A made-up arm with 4 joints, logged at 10 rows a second.
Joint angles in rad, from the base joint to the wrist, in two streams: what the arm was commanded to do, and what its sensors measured. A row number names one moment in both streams.
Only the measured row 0 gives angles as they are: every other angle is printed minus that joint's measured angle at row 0.
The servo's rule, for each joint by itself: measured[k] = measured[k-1] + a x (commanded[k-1-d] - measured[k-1]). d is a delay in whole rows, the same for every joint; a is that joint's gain. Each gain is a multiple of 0.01, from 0.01 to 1. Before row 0 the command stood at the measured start. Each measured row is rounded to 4 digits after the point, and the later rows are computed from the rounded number. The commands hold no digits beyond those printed.
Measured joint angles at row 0:
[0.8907 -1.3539 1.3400 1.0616]
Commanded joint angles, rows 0 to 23:
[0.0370 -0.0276 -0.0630 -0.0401]
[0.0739 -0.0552 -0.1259 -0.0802]
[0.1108 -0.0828 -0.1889 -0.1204]
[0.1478 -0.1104 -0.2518 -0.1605]
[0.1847 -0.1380 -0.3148 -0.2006]
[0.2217 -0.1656 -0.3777 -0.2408]
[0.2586 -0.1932 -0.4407 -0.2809]
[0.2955 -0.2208 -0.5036 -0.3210]
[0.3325 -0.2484 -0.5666 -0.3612]
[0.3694 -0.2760 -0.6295 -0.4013]
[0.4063 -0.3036 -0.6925 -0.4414]
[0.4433 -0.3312 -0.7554 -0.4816]
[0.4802 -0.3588 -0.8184 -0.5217]
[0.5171 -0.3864 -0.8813 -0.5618]
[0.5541 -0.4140 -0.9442 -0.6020]
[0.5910 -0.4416 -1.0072 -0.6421]
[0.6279 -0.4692 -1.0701 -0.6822]
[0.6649 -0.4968 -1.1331 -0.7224]
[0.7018 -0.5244 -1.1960 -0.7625]
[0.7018 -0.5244 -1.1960 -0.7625]
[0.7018 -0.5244 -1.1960 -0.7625]
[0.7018 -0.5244 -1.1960 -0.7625]
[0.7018 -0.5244 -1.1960 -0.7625]
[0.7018 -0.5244 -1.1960 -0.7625]
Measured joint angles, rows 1 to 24:
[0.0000 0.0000 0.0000 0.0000]
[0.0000 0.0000 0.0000 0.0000]
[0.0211 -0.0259 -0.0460 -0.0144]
[0.0512 -0.0534 -0.1043 -0.0381]
[0.0852 -0.0810 -0.1661 -0.0677]
[0.1209 -0.1086 -0.2287 -0.1011]
[0.1573 -0.1362 -0.2916 -0.1369]
[0.1940 -0.1638 -0.3545 -0.1743]
[0.2308 -0.1914 -0.4174 -0.2127]
[0.2677 -0.2190 -0.4803 -0.2517]
[0.3046 -0.2466 -0.5433 -0.2911]
[0.3415 -0.2742 -0.6062 -0.3308]
[0.3784 -0.3018 -0.6692 -0.3706]
[0.4154 -0.3294 -0.7321 -0.4106]
[0.4523 -0.3570 -0.7951 -0.4506]
[0.4892 -0.3846 -0.8580 -0.4906]
[0.5262 -0.4122 -0.9209 -0.5307]
[0.5631 -0.4398 -0.9839 -0.5708]
[0.6000 -0.4674 -1.0468 -0.6109]
[0.6370 -0.4950 -1.1098 -0.6510]
[0.6739 -0.5226 -1.1727 -0.6911]
[0.6898 -0.5243 -1.1897 -0.7168]
[0.6966 -0.5244 -1.1943 -0.7333]
[0.6996 -0.5244 -1.1955 -0.7438]
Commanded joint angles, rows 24 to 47:
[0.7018 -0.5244 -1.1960 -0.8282]
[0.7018 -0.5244 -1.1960 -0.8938]
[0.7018 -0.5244 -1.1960 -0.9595]
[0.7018 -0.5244 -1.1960 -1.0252]
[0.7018 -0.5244 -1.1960 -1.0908]
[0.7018 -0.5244 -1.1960 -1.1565]
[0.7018 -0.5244 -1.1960 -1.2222]
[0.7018 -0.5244 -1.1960 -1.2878]
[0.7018 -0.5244 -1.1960 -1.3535]
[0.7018 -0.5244 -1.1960 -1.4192]
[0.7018 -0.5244 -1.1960 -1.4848]
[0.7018 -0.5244 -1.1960 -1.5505]
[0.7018 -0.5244 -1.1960 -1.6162]
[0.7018 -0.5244 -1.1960 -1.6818]
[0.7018 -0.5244 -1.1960 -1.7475]
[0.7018 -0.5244 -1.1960 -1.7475]
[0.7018 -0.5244 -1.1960 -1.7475]
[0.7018 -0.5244 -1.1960 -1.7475]
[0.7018 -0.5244 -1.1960 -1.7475]
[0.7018 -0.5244 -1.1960 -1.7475]
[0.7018 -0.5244 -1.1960 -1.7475]
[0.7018 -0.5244 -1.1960 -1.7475]
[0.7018 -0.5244 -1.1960 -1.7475]
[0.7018 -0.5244 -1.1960 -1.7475]
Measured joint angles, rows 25 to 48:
[0.7009 -0.5244 -1.1959 -0.7505]
[0.7014 -0.5244 -1.1960 -0.7548]
[0.7016 -0.5244 -1.1960 -0.7812]
[0.7017 -0.5244 -1.1960 -0.8217]
[0.7018 -0.5244 -1.1960 -0.8713]
[0.7018 -0.5244 -1.1960 -0.9267]
[0.7018 -0.5244 -1.1960 -0.9858]
[0.7018 -0.5244 -1.1960 -1.0473]
[0.7018 -0.5244 -1.1960 -1.1103]
[0.7018 -0.5244 -1.1960 -1.1742]
[0.7018 -0.5244 -1.1960 -1.2387]
[0.7018 -0.5244 -1.1960 -1.3037]
[0.7018 -0.5244 -1.1960 -1.3689]
[0.7018 -0.5244 -1.1960 -1.4343]
[0.7018 -0.5244 -1.1960 -1.4998]
[0.7018 -0.5244 -1.1960 -1.5653]
[0.7018 -0.5244 -1.1960 -1.6309]
[0.7018 -0.5244 -1.1960 -1.6729]
[0.7018 -0.5244 -1.1960 -1.6998]
[0.7018 -0.5244 -1.1960 -1.7170]
[0.7018 -0.5244 -1.1960 -1.7280]
[0.7018 -0.5244 -1.1960 -1.7350]
[0.7018 -0.5244 -1.1960 -1.7395]
[0.7018 -0.5244 -1.1960 -1.7424]

